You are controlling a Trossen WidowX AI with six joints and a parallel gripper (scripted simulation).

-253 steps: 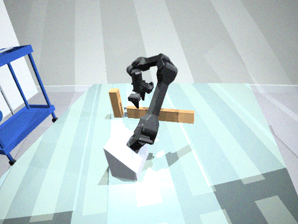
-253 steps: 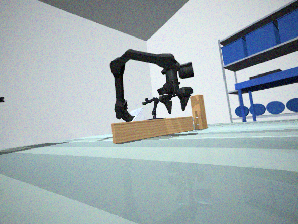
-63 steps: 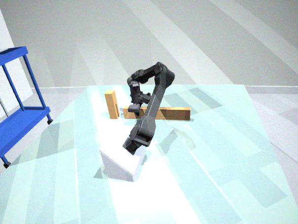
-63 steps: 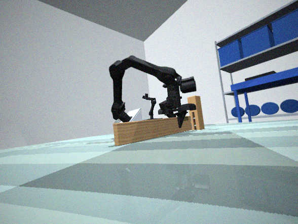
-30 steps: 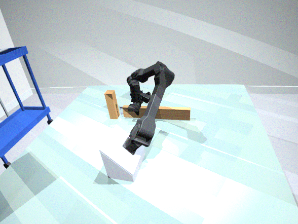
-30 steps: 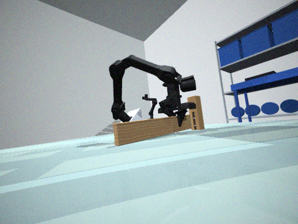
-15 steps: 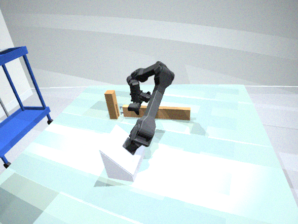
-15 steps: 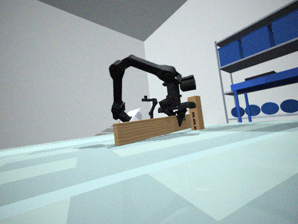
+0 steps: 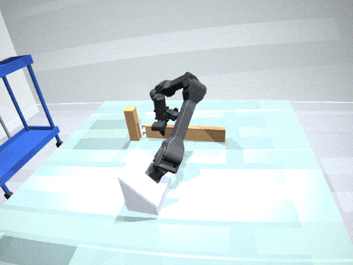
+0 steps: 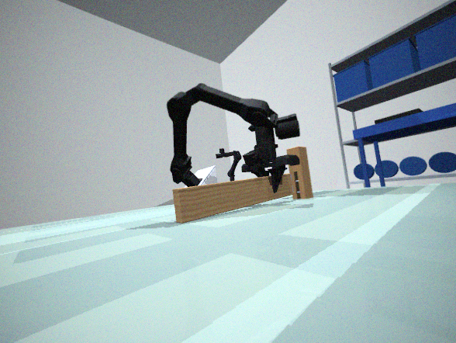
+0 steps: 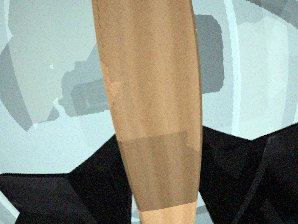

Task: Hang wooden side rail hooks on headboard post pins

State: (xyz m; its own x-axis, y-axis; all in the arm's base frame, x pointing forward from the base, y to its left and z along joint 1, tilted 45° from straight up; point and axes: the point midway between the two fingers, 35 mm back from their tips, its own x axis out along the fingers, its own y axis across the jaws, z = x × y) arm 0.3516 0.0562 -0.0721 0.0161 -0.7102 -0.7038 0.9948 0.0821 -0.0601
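Now: the wooden headboard post 160 mm to the left of my gripper tip, 40 mm above it and 10 mm behind it.
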